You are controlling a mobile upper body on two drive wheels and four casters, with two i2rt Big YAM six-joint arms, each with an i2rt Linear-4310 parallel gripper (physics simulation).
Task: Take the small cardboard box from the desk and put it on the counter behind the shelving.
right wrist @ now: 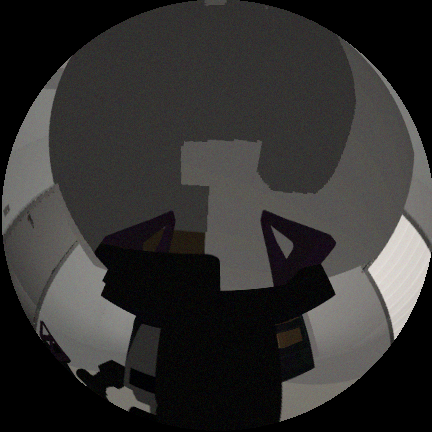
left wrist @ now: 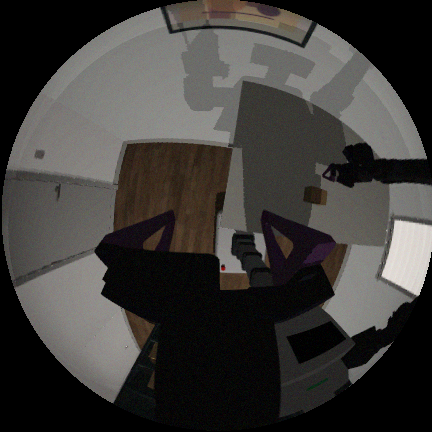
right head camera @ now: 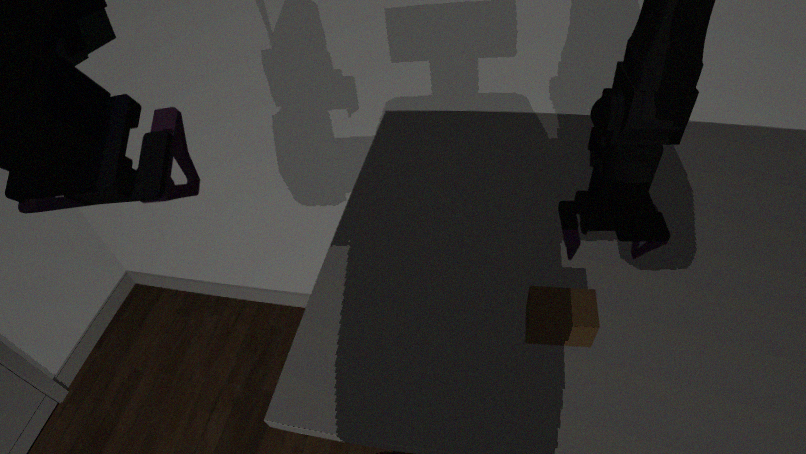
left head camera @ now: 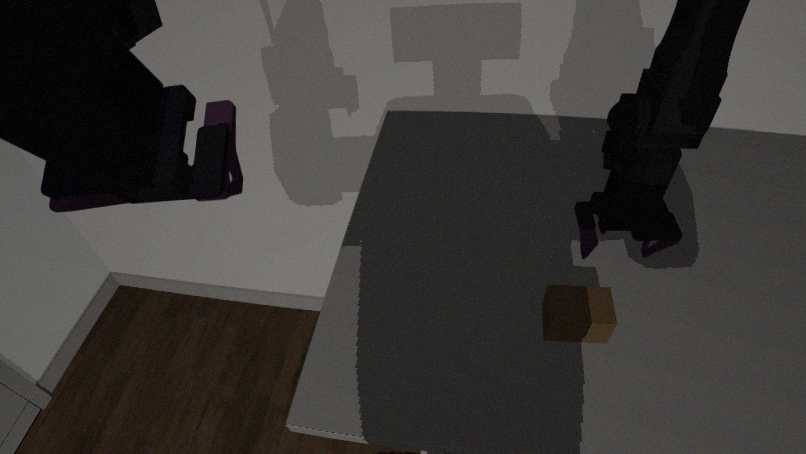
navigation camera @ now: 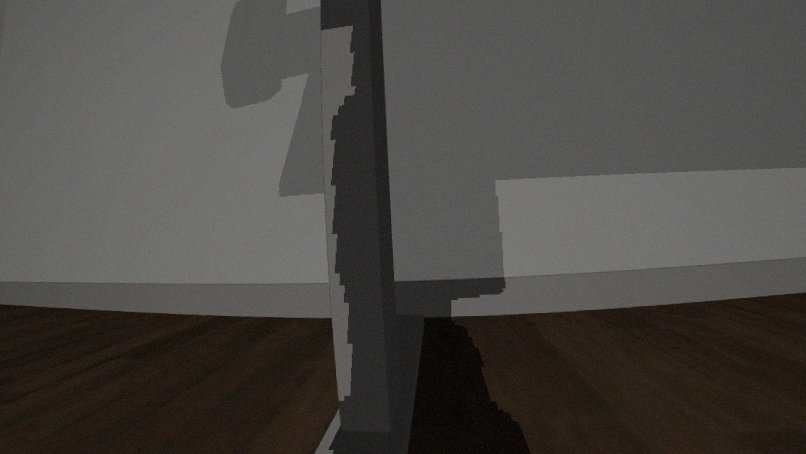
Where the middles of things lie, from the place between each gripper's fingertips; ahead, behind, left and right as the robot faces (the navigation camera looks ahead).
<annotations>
The brown cardboard box (right head camera: 554, 316) is 390 mm to the right of my left hand, 310 mm below it and 80 mm ahead of it.
The brown cardboard box is 90 mm behind my right hand, 70 mm to the left of it and 20 mm below it.
</annotations>
